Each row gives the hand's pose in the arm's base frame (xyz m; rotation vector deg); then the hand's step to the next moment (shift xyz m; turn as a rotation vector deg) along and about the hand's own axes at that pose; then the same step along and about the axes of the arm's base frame.
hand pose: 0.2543 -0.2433 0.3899 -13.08 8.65 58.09
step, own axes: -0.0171 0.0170 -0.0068 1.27 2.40 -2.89
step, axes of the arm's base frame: -0.0235 -0.0072 -0.0047 -1.44 1.52 -3.37
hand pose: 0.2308 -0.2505 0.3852 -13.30 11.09 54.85
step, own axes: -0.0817 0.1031 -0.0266 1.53 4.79 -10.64
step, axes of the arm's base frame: -0.1326 -0.0143 -0.0152 -3.74 0.87 -11.13
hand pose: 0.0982 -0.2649 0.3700 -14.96 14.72 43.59
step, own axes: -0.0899 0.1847 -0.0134 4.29 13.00 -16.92
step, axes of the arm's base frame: -0.1946 0.0664 -0.0094 -8.45 6.32 -19.04
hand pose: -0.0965 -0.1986 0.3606 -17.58 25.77 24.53
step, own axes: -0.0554 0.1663 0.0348 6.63 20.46 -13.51
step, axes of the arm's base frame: -0.1096 0.1390 0.0247 -8.78 14.84 -18.65
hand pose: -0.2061 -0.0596 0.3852 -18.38 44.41 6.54
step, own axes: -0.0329 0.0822 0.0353 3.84 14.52 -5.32
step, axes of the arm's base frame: -0.0177 0.0897 0.0268 -3.99 11.93 -9.77
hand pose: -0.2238 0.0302 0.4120 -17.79 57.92 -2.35
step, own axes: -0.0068 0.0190 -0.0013 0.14 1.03 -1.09
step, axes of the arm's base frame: -0.0068 0.0190 -0.0002 -0.95 0.70 -0.93
